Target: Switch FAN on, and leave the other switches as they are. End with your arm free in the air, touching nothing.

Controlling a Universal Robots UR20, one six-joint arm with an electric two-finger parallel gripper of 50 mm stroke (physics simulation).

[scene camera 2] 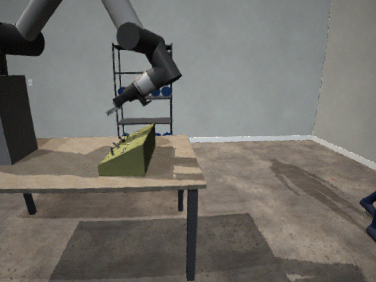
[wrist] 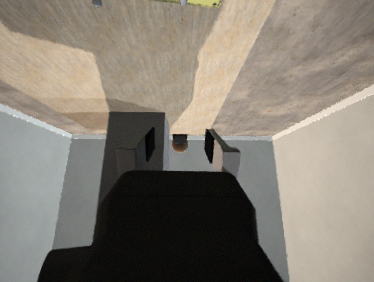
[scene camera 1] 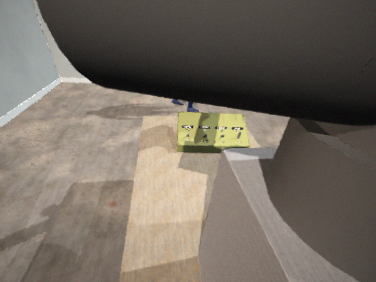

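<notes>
The yellow-green sloped switch panel (scene camera 1: 214, 120) (scene camera 2: 125, 164) stands on the table (scene camera 1: 162, 200) (scene camera 2: 65, 183) (wrist: 145, 60). In scene camera 1 a row of small levers runs below dark labels too small to read. The rightmost lever, FAN (scene camera 1: 239, 135), seems to lean up toward its label, but it is too small to be certain. In the wrist view a strip of the panel (wrist: 209, 2) shows at the top edge. My gripper (scene camera 2: 110, 111) (wrist: 179, 138) is open and empty, in the air above the panel's lever side, apart from it. The arm hides the gripper in scene camera 1.
A dark shelf rack (scene camera 2: 171, 107) with blue round things stands behind the table. A dark pedestal (scene camera 2: 16, 120) stands at the left in scene camera 2. Blue legs (scene camera 1: 192, 107) (scene camera 2: 371, 232) show beyond the table. Large arm parts cover much of scene camera 1.
</notes>
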